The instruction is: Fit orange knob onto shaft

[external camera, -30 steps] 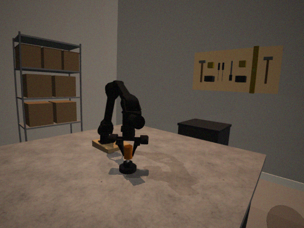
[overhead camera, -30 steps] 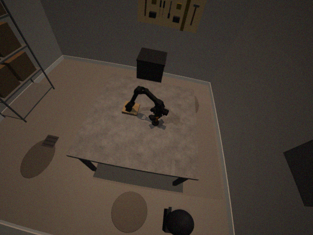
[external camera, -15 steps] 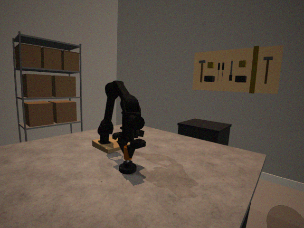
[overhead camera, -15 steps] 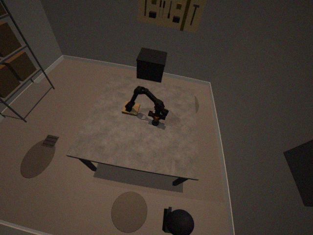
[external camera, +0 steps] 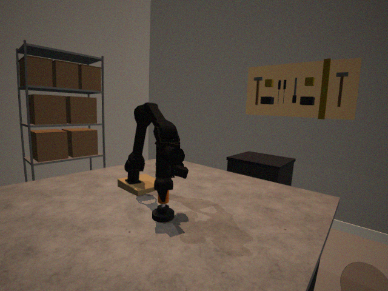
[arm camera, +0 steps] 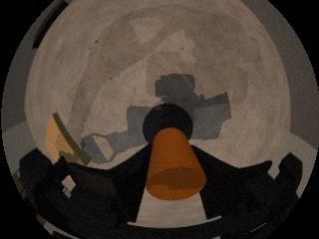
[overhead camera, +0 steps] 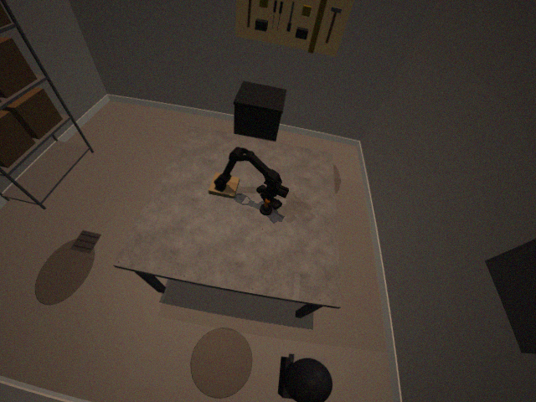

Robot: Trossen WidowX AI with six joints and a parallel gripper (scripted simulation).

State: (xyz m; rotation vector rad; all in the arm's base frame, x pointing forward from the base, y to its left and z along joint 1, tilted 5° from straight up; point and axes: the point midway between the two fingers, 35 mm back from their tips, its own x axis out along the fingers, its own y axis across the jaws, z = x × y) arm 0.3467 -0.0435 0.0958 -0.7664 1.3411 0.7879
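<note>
The orange knob is 3 cm above my gripper tip. Round my gripper tip: round black pedestal 4 cm below.
</note>
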